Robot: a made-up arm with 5 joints. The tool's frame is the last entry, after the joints.
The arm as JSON. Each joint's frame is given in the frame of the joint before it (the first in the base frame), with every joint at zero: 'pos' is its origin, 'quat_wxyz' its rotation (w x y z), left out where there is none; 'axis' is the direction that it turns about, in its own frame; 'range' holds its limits. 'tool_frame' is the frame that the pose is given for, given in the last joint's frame.
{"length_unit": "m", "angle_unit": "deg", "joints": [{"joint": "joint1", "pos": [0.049, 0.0, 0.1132], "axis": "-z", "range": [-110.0, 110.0]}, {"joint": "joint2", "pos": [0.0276, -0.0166, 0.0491], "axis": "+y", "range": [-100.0, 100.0]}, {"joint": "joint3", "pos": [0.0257, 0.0, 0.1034], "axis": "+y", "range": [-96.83, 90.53]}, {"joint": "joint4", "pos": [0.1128, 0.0, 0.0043], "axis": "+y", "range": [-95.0, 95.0]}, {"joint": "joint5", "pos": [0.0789, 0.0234, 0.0], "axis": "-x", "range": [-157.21, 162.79]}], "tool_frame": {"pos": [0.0, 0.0, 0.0], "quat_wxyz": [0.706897, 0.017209, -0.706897, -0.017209]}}
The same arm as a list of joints. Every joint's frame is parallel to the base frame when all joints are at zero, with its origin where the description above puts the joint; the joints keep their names.
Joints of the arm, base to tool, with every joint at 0 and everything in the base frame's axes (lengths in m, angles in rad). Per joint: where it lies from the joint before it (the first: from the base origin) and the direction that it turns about. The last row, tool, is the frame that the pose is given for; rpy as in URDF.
joint1: offset 0.049 0 0.1132 axis -z
joint2: offset 0.0276 -0.0166 0.0491 axis +y
joint3: offset 0.0257 0 0.1034 axis +y
joint4: offset 0.1128 0 0.0043 axis +y
joint5: offset 0.0789 0.0234 0 axis -x
tool: offset 0 0 0 rpy 1.5708 -1.5221 -1.5708
Joint limits (rad, base to tool): -1.9199..1.9199 -1.7453..1.7453 -1.69..1.58 -1.6581..1.6581 -2.7438..2.8412

